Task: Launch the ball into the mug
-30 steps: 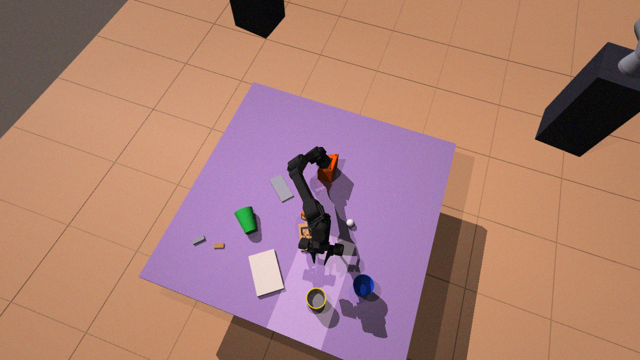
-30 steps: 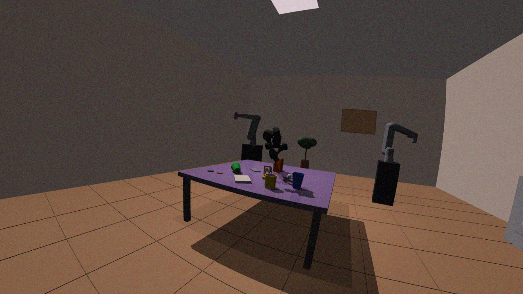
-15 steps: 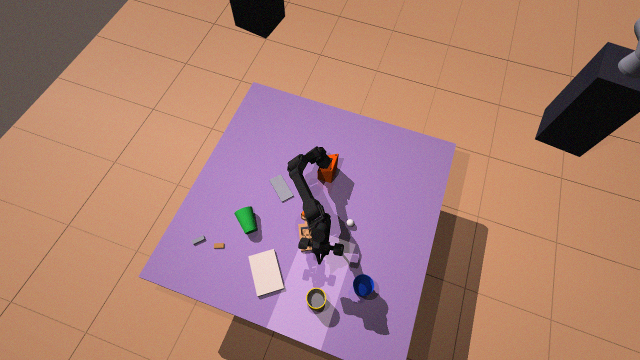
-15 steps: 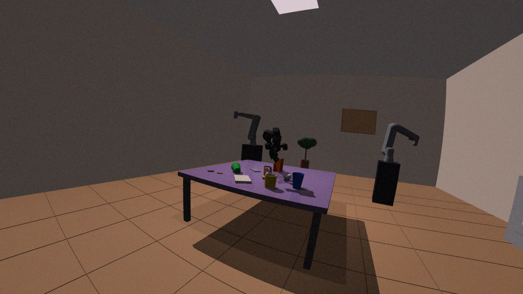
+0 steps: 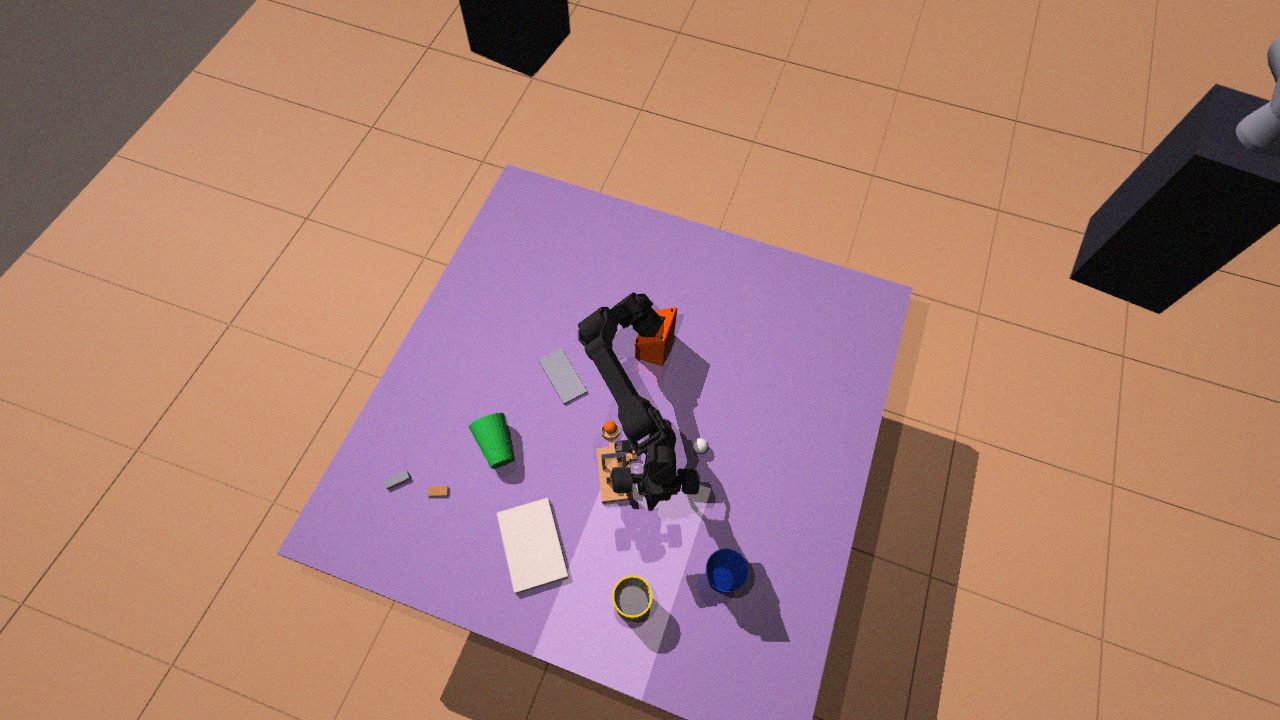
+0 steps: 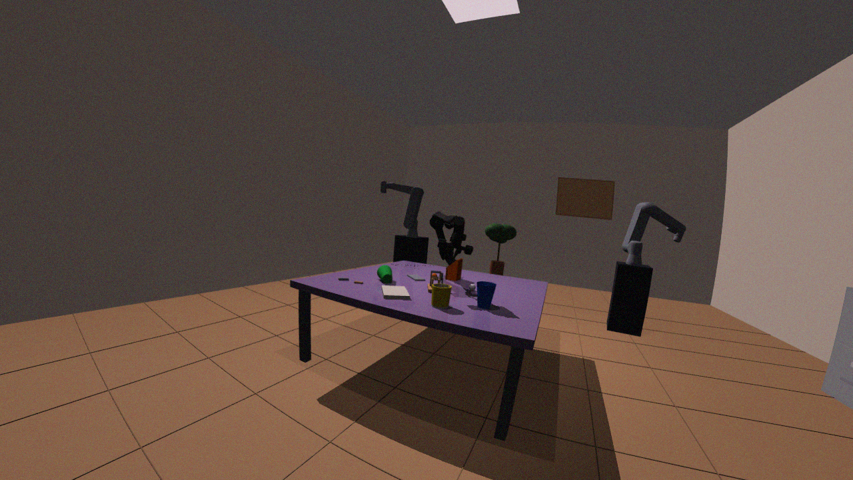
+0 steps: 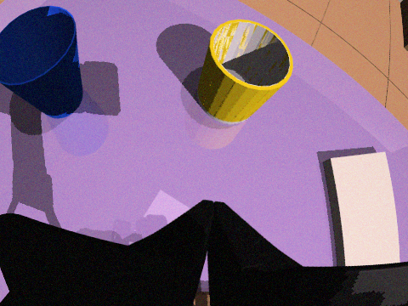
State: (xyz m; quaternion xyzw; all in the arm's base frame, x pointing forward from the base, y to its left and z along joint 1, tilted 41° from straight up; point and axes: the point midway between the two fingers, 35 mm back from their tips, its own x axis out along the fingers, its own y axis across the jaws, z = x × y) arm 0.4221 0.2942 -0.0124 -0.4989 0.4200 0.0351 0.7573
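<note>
Now: the orange ball 200 mm to the right of my gripper tip, 170 mm behind it and 140 mm below it. The rest, counted from my gripper tip: yellow mug: 170 mm below, 170 mm ahead, 50 mm to the left; then tan wooden catapult: 160 mm to the right, 150 mm below, 120 mm behind; then blue mug: 210 mm to the left, 170 mm below, 20 mm ahead.
</note>
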